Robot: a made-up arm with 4 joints.
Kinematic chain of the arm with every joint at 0, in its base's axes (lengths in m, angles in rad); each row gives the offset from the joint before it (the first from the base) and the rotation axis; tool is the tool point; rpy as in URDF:
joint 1: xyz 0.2 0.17 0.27 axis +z
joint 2: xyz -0.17 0 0.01 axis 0.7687 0.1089 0.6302
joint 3: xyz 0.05 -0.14 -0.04 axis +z
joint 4: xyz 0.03 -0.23 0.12 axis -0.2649 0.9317 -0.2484
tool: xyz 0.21 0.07 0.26 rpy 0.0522 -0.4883 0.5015
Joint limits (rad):
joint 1: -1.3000..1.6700
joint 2: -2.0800..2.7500
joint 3: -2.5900..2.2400
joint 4: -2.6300..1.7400
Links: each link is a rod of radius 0.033 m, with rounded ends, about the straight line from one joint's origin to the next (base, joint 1, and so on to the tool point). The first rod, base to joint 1, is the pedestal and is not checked.
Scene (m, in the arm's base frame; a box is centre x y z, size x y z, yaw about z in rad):
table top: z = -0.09
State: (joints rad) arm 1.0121 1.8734 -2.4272 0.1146
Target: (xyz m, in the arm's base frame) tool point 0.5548 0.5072 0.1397
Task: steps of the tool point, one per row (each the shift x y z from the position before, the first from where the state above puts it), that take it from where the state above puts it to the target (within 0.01 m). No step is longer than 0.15 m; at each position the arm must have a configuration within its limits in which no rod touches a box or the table.
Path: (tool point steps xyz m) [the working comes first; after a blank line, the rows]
Joints at the target: -0.6147 2.7500 -0.9194 0.5121
Straight joint move there: touches the table top.

1: -0.0048 0.0328 0.0228
2: -0.0063 0.0078 0.0341
3: -0.0146 -0.0194 0.0351
4: -0.0318 -0.0411 0.0247
5: -0.0121 0.0735 -0.1195
6: 0.0015 0.1143 -0.0666
7: 0.0263 0.1272 -0.0026
8: 0.0467 0.1108 0.0578
9: 0.0514 0.0754 0.1016

